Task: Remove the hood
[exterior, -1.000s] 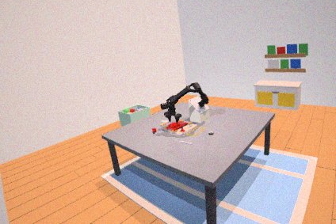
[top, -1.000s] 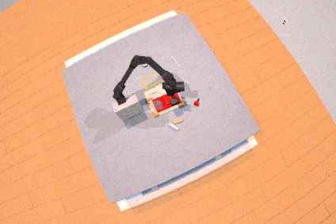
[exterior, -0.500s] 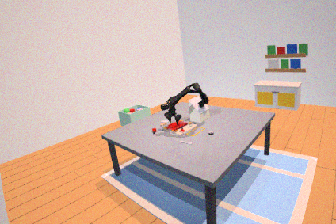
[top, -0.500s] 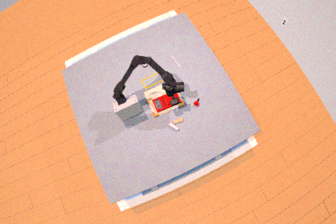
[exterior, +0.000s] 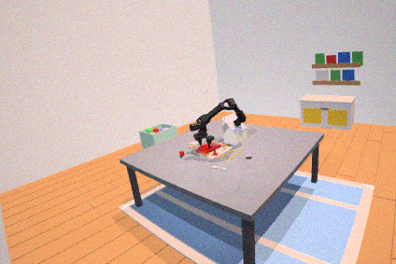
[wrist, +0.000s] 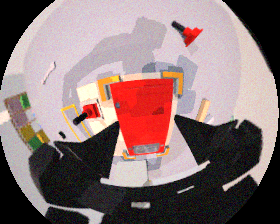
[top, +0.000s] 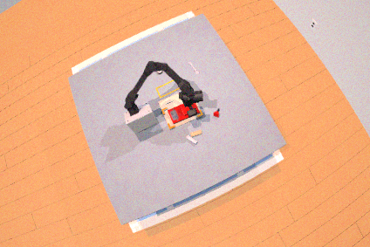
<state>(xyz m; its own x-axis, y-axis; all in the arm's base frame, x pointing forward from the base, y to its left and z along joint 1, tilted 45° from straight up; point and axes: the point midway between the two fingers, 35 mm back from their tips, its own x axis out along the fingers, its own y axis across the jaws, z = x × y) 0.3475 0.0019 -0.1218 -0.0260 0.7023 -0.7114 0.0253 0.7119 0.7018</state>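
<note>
The red hood lies 1 cm below my gripper tip. Also, from my gripper tip: thin white stick 17 cm ahead, 29 cm to the left, 4 cm below.
</note>
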